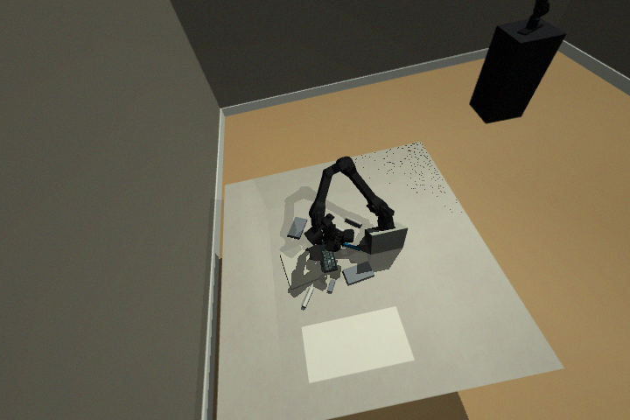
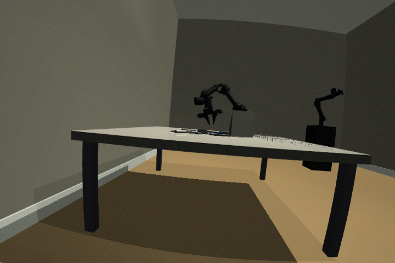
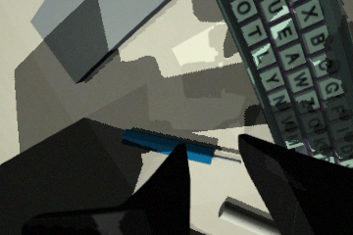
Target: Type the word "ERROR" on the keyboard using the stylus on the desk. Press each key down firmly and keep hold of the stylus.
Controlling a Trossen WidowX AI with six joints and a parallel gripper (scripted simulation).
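Right now the blue stylus is 30 mm behind my gripper tip, 40 mm to the right of it and 60 mm below it. The rest, counted from my gripper tip: grey block (60 mm behind, 130 mm to the left, 60 mm below); notepad (220 mm ahead, 30 mm to the left, 60 mm below).
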